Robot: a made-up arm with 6 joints.
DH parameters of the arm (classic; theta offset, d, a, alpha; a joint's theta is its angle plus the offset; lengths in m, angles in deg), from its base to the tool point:
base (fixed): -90 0.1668 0 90
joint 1: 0 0.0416 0.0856 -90
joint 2: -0.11 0 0.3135 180
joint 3: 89.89 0.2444 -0.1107 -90
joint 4: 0 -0.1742 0.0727 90
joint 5: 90 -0.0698 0.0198 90
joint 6: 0 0.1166 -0.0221 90
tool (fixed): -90 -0.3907 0 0
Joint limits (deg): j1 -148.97..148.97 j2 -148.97..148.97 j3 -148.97..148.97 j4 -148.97..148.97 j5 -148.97..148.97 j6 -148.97..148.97
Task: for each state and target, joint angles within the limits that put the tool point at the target. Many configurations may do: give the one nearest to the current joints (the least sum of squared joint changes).
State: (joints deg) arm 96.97 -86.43 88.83 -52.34 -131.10 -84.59
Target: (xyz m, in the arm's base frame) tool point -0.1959 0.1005 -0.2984
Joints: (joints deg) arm 59.93 -86.89 91.88 -28.89 -144.46 -116.13
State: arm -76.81 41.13 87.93 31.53 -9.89 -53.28
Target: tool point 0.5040 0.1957 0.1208
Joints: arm -90.11 70.78 100.15 38.47 25.43 -91.97
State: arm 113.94 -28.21 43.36 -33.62 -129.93 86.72
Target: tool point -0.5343 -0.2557 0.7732
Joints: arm 85.13 -51.13 57.71 -20.02 -116.38 67.01
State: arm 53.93 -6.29 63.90 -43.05 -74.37 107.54
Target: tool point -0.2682 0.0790 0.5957
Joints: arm 84.56 1.05 79.76 -57.52 -101.42 124.64
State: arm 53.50 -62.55 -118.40 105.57 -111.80 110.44
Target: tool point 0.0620 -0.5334 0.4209
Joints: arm 93.12 -67.33 -104.02 96.83 -96.80 110.58
